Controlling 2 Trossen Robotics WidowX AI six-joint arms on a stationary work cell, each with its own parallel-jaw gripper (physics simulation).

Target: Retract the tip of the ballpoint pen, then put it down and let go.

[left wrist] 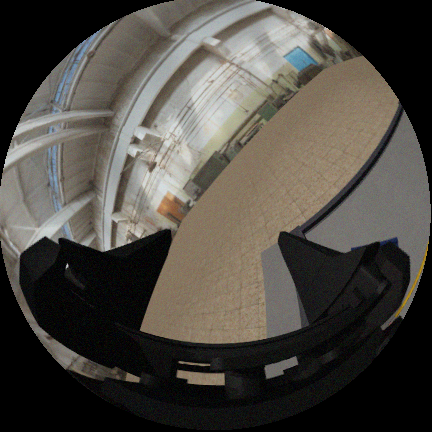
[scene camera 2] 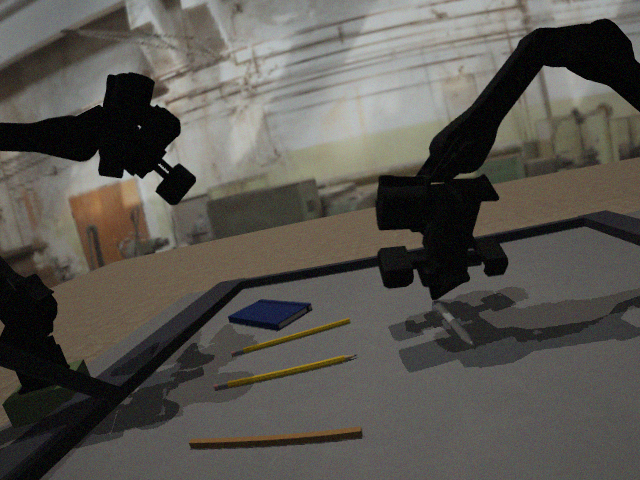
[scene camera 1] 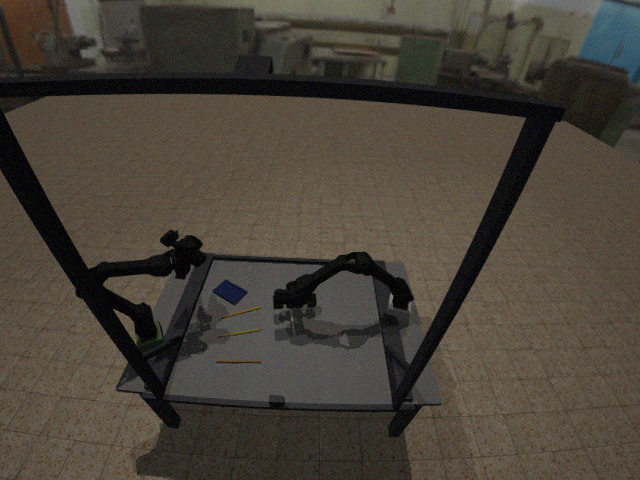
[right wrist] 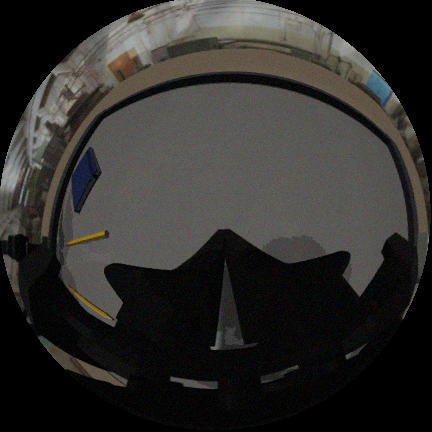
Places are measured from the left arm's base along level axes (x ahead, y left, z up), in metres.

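Pixels of known places: left gripper, between the fingertips: (left wrist: 226, 236) (scene camera 2: 160, 164); right gripper, between the fingertips: (scene camera 2: 433, 297) (right wrist: 223, 234); left arm's base, origin of its link: (scene camera 1: 148, 333); right arm's base, origin of its link: (scene camera 1: 400, 303).
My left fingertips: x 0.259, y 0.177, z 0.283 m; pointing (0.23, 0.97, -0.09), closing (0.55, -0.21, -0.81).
Note:
Ahead of a thing's pixels: the offset from my left fingertips to its top centre. Level surfaces: height alone.
The grey ballpoint pen {0.311 m ahead, 0.366 m right, 0.310 m down} (scene camera 2: 454, 325) lies on the grey table {0.323 m down} (scene camera 1: 318, 376) (scene camera 2: 375, 410), in the shadow right under my right gripper; a pale sliver of it shows low in the gap of the right wrist view (right wrist: 228, 334). My right gripper (scene camera 1: 294, 305) (scene camera 2: 442, 292) (right wrist: 223, 234) is shut, its fingertips touching each other, pointing down just above the pen's far end. My left gripper (scene camera 1: 177, 245) (scene camera 2: 168, 176) (left wrist: 226, 236) is open and empty, raised high beyond the table's far left corner.
A blue notebook {0.121 m ahead, 0.081 m right, 0.311 m down} (scene camera 1: 230, 291) (scene camera 2: 270, 313) (right wrist: 83, 177) lies at the back left. Two yellow pencils {0.125 m ahead, 0.217 m right, 0.316 m down} (scene camera 1: 242, 312) (scene camera 2: 291, 336) {0.087 m ahead, 0.317 m right, 0.314 m down} (scene camera 1: 239, 333) (scene camera 2: 285, 371) and a wooden stick {0.036 m ahead, 0.439 m right, 0.316 m down} (scene camera 1: 238, 361) (scene camera 2: 275, 438) lie in front of it. A dark frame post (scene camera 1: 485, 238) stands at the right.

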